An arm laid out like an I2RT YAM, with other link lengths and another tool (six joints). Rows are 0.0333 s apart.
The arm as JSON. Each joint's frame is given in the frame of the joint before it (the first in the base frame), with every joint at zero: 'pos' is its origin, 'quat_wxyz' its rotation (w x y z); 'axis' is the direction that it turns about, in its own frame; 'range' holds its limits. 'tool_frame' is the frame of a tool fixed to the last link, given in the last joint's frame.
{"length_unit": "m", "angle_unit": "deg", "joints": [
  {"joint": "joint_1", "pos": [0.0, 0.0, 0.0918], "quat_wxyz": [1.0, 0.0, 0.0, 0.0], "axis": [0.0, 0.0, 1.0], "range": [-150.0, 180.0]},
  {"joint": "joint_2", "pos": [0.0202, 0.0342, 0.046], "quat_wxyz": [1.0, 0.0, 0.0, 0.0], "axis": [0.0, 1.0, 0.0], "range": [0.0, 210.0]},
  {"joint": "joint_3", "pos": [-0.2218, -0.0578, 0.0], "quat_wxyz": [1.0, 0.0, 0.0, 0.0], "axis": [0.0, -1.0, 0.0], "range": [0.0, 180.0]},
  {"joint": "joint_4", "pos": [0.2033, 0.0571, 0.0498], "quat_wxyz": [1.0, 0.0, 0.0, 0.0], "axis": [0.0, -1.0, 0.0], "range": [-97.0, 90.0]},
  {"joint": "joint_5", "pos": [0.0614, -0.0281, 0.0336], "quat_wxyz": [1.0, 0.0, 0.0, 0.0], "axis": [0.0, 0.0, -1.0], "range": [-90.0, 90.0]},
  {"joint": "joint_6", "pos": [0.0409, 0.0, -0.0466], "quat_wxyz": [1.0, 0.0, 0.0, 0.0], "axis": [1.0, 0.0, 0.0], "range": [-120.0, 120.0]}
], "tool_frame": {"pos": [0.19, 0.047, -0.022], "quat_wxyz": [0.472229, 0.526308, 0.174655, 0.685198]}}
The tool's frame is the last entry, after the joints.
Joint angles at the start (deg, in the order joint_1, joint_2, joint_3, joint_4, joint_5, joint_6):
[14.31, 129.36, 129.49, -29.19, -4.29, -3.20]
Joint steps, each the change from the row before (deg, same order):
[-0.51, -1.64, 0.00, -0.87, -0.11, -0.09]
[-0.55, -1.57, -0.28, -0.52, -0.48, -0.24]
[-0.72, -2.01, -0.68, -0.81, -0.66, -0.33]
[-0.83, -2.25, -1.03, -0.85, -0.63, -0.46]
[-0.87, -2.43, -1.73, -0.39, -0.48, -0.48]
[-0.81, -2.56, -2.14, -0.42, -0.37, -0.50]
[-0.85, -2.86, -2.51, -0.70, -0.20, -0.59]
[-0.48, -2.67, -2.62, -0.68, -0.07, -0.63]
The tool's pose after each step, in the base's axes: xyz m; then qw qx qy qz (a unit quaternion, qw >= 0). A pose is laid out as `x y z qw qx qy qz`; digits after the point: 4 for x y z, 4 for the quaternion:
0.5599 0.2082 0.1996 0.3251 0.6168 0.3969 0.5970
0.5571 0.2035 0.2110 0.3268 0.6134 0.3936 0.6017
0.5522 0.1974 0.2224 0.3278 0.6109 0.3914 0.6051
0.5462 0.1899 0.2329 0.3298 0.6087 0.3901 0.6071
0.5401 0.1815 0.2413 0.3331 0.6070 0.3884 0.6081
0.5327 0.1734 0.2473 0.3362 0.6065 0.3881 0.6070
0.5235 0.1641 0.2515 0.3402 0.6076 0.3891 0.6031
0.5133 0.1579 0.2526 0.3425 0.6086 0.3929 0.5982

